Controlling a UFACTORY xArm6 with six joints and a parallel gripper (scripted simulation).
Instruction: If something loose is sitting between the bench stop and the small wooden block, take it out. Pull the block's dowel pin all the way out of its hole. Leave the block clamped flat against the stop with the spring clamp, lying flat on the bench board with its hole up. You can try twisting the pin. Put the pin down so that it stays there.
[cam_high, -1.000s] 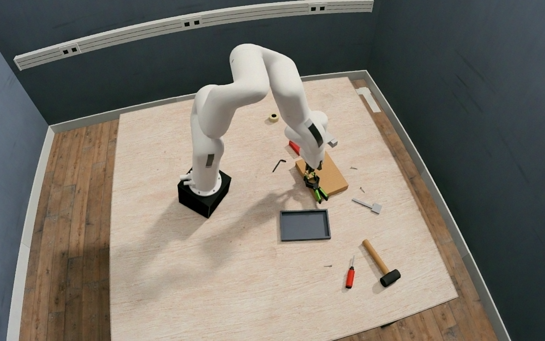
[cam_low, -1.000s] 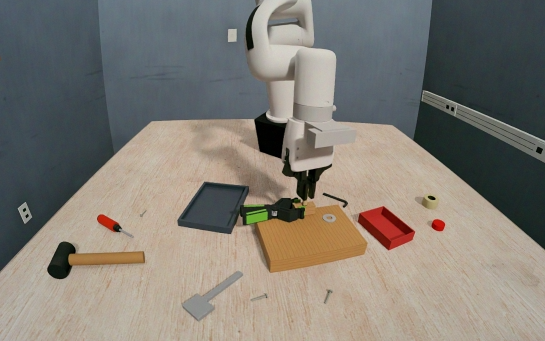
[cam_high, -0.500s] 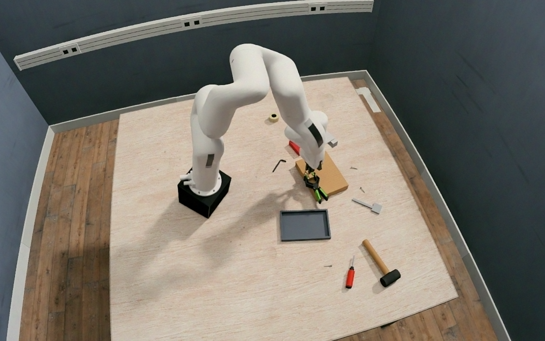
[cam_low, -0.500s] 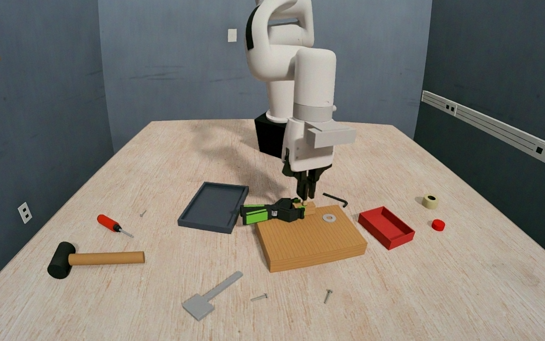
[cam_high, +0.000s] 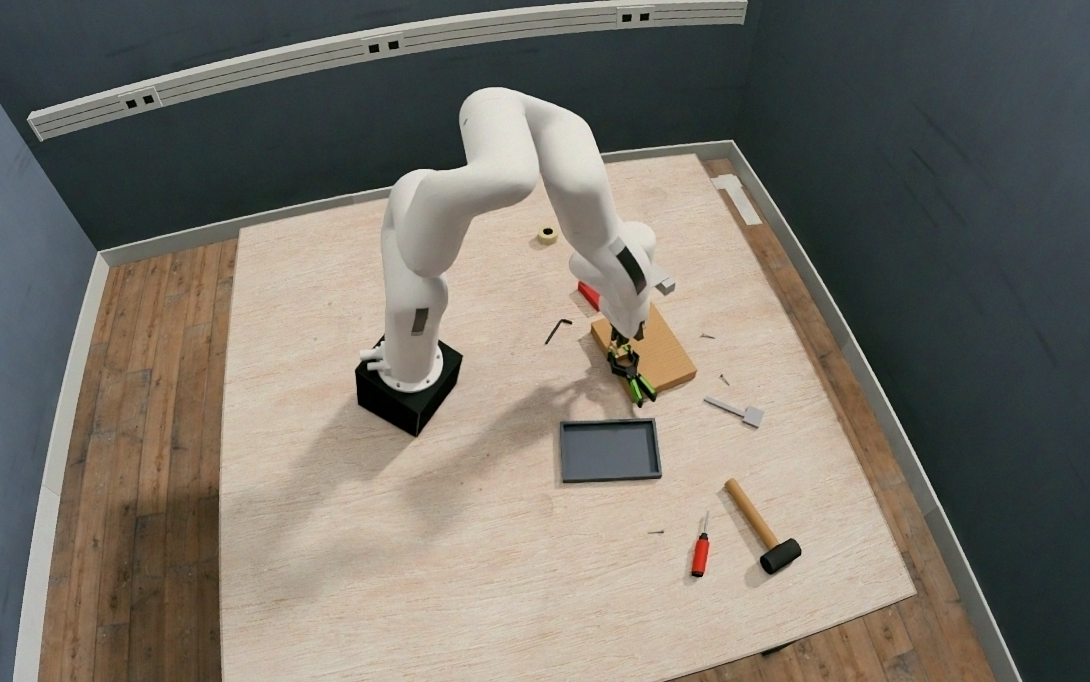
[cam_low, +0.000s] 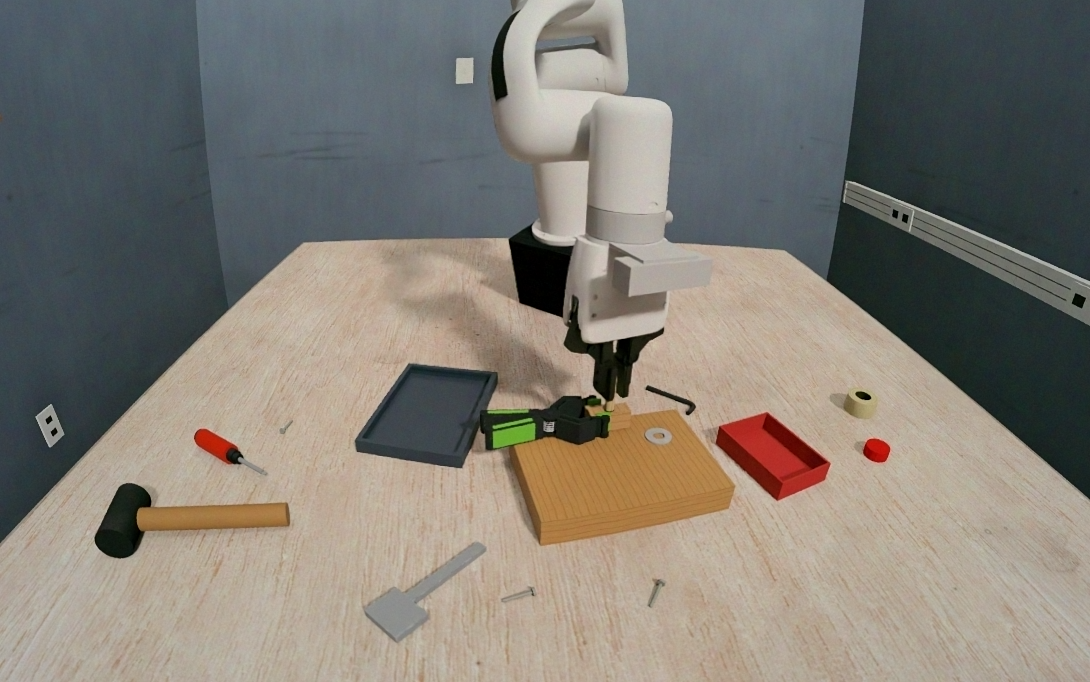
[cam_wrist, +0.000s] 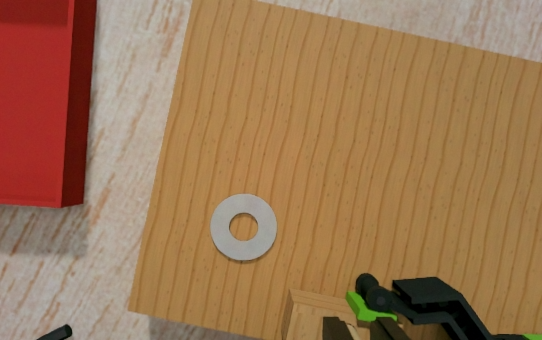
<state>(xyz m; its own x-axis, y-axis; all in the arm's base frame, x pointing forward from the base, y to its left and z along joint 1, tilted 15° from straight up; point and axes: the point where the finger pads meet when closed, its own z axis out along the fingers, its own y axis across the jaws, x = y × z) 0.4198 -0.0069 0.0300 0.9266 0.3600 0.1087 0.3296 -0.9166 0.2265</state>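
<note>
The dowel pin is 20 mm below my hand. Also, from my hand: small wooden block 50 mm below; hex key 90 mm behind, 120 mm to the left, 90 mm below; washer 20 mm ahead, 50 mm to the left, 60 mm below.
</note>
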